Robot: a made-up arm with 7 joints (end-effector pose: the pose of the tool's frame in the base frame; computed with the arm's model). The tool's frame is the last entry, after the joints. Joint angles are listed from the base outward.
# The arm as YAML. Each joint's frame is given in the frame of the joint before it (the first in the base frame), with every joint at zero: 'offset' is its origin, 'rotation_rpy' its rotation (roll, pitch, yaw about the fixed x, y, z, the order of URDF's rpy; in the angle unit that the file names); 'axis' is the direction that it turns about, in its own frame. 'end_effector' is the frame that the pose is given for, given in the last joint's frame.
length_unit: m
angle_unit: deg
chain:
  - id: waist
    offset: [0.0, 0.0, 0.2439]
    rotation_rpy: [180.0, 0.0, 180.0]
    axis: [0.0, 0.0, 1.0]
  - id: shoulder
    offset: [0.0, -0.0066, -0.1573]
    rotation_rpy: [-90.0, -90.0, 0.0]
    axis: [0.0, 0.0, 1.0]
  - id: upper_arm
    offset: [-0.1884, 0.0, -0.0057]
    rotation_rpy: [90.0, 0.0, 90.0]
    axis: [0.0, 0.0, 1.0]
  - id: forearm
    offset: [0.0, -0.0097, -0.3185]
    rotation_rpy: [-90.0, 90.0, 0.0]
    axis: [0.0, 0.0, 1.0]
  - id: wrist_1
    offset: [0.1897, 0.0, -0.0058]
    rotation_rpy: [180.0, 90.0, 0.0]
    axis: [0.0, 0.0, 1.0]
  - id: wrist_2
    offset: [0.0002, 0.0, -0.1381]
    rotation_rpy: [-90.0, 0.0, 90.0]
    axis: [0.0, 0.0, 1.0]
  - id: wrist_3
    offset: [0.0, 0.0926, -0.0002]
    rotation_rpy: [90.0, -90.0, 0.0]
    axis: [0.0, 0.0, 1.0]
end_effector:
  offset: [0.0, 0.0, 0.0]
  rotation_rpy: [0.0, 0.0, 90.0]
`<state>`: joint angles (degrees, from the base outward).
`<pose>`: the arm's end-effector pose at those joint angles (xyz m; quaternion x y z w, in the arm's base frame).
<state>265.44 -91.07 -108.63 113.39 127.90 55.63 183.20</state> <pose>-0.3274 -0.4258 0.3479 0.2284 0.7995 0.3273 0.4488</pose>
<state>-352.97 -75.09 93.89 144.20 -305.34 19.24 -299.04</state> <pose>-0.1969 -0.2154 0.3882 -0.4276 0.2484 0.8680 0.0455</pose>
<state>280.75 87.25 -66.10 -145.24 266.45 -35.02 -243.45</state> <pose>0.2815 0.1254 0.4415 -0.5403 -0.1767 0.2580 0.7812</pose>
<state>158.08 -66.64 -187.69 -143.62 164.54 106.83 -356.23</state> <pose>0.1593 0.0201 0.5810 -0.0609 -0.0487 0.2786 0.9572</pose>
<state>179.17 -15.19 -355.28 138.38 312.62 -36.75 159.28</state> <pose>-0.2198 0.0897 0.7000 0.6442 0.1737 0.5271 0.5264</pose>
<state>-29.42 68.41 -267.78 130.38 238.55 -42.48 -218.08</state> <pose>0.2993 -0.1639 0.5579 0.2924 0.7422 0.5659 0.2084</pose>
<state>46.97 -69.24 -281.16 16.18 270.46 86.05 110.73</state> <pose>-0.5711 0.4801 0.7821 0.3417 -0.9244 -0.1025 0.1347</pose>
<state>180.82 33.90 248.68 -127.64 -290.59 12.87 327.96</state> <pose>-0.2671 0.3158 0.5284 0.0928 -0.3644 0.9217 0.0958</pose>
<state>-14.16 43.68 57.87 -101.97 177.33 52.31 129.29</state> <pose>0.0232 0.2982 0.8017 0.3755 0.3522 0.5251 0.6777</pose>
